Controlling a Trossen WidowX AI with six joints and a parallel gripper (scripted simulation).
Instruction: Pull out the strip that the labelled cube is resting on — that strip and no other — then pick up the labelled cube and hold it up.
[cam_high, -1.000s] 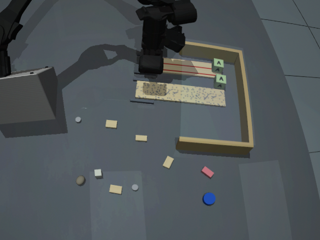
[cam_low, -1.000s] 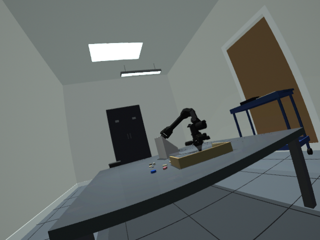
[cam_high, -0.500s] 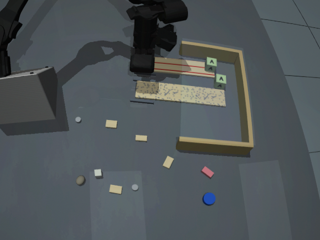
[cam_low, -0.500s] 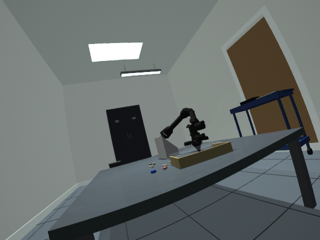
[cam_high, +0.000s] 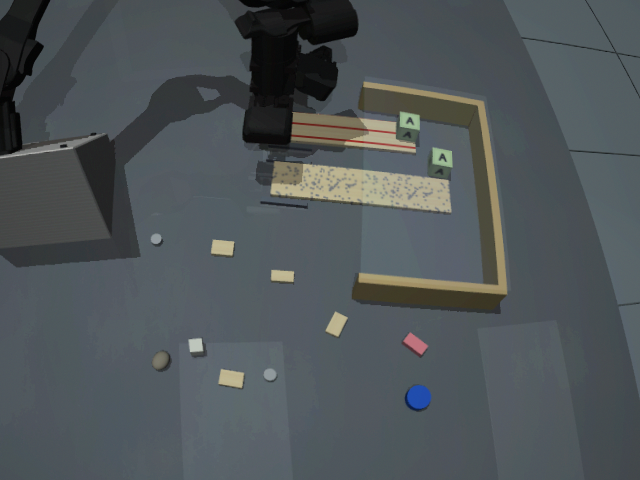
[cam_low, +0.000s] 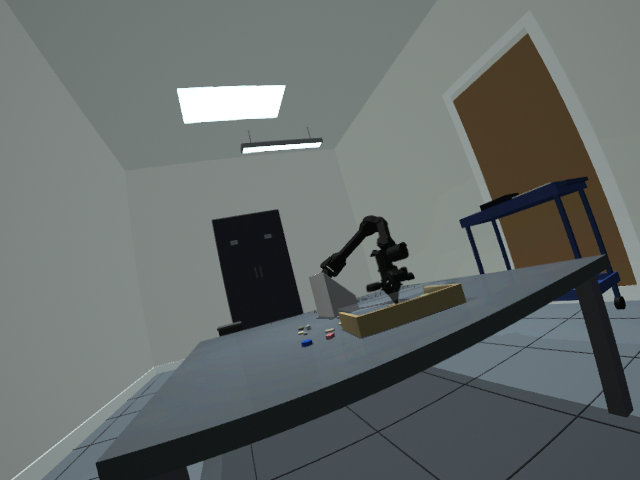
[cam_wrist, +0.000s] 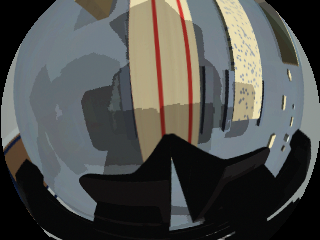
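The speckled strip lies 13 cm to the right of my gripper tip and 11 cm ahead of it. From my gripper tip the other things lie so: blue disc 43 cm to the right, 10 cm ahead; then pink block 36 cm to the right, 11 cm ahead; then white cube 32 cm to the right, 15 cm behind.
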